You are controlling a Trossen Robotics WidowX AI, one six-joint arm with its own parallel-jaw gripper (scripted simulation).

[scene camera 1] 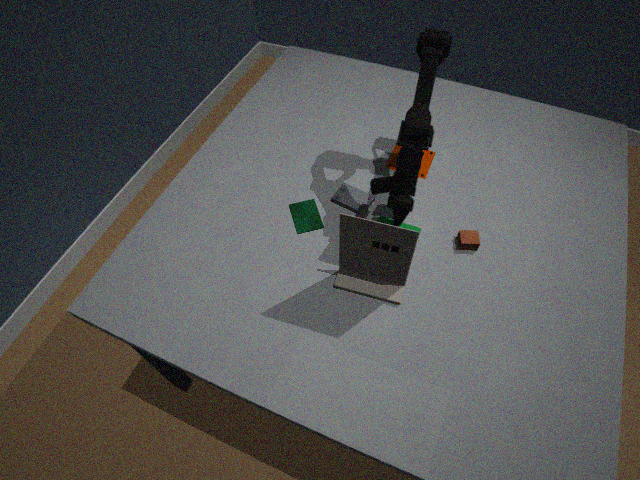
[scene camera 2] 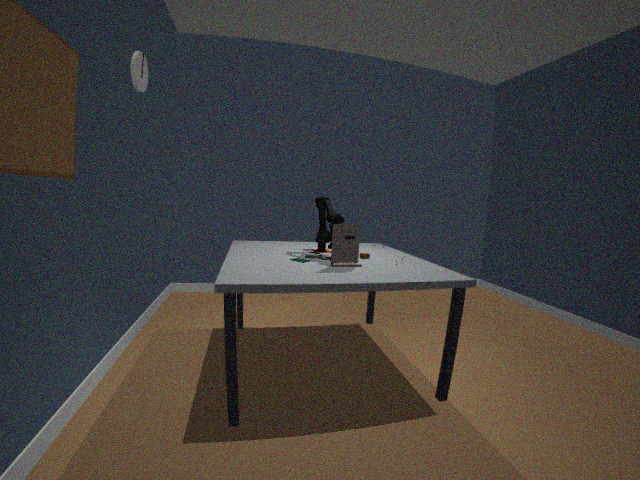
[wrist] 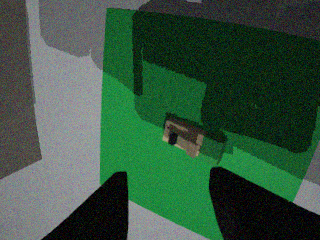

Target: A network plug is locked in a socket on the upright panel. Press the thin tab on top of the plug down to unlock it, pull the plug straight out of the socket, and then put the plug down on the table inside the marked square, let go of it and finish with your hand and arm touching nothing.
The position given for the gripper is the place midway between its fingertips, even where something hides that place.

In view: the gripper (scene camera 1: 396,226) and a green square (wrist: 248,84).
The gripper also shows in the wrist view (wrist: 169,180).
